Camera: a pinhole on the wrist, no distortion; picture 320 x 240 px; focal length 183.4 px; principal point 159.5 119.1 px. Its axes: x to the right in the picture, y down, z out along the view. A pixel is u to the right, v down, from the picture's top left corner.
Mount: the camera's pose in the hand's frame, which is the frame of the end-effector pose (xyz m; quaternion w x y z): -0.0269 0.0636 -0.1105 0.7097 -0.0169 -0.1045 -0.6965
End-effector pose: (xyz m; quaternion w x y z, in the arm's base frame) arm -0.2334 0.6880 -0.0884 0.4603 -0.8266 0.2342 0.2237
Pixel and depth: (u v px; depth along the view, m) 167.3 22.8 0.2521
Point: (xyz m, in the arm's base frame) -0.4565 0.7848 -0.0957
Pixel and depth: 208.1 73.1 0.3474
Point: -0.4102 0.9055 -0.1279
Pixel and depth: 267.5 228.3 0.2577
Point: -0.1652 0.8497 -0.2076
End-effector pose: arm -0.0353 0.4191 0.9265 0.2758 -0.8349 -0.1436 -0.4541
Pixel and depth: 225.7 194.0 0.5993
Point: 0.3910 0.7709 0.8235
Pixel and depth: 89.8 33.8 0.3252
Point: 0.0750 0.3302 0.5925
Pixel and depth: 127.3 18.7 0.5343
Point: 0.1159 0.4440 0.3691
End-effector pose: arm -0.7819 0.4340 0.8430 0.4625 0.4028 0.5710 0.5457
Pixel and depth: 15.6 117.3 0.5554
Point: -0.4368 0.4690 1.4451
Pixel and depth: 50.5 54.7 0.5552
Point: -0.3904 0.2784 1.3522
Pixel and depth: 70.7 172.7 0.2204
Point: -0.7019 0.4826 1.0515
